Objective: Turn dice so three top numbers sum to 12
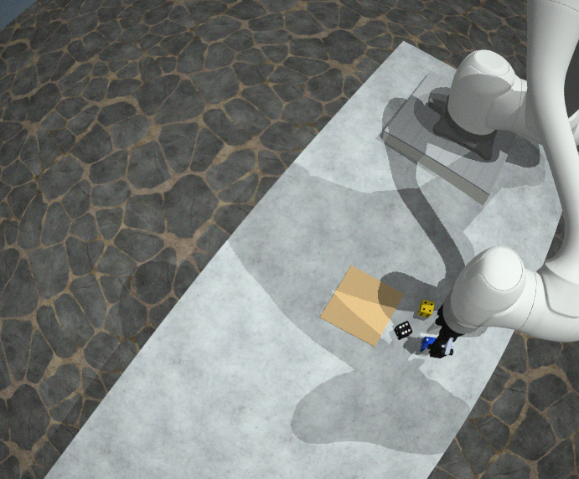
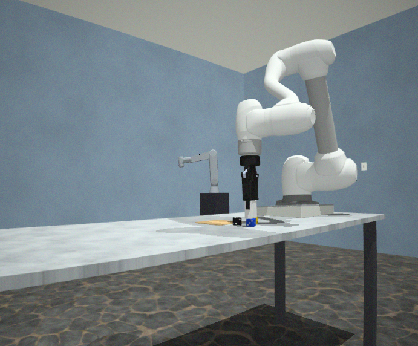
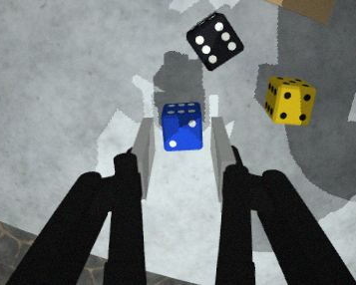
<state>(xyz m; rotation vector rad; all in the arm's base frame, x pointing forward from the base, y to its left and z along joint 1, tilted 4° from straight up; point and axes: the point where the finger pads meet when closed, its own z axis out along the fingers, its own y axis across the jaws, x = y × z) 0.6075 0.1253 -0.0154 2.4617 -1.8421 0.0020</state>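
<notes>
The blue die is 5 cm below my hand. Round my hand: black die: 7 cm to the right, 5 cm below; tan mat: 2 cm behind, 18 cm to the right, 6 cm below; yellow die: 7 cm behind, 4 cm to the right, 5 cm below.
</notes>
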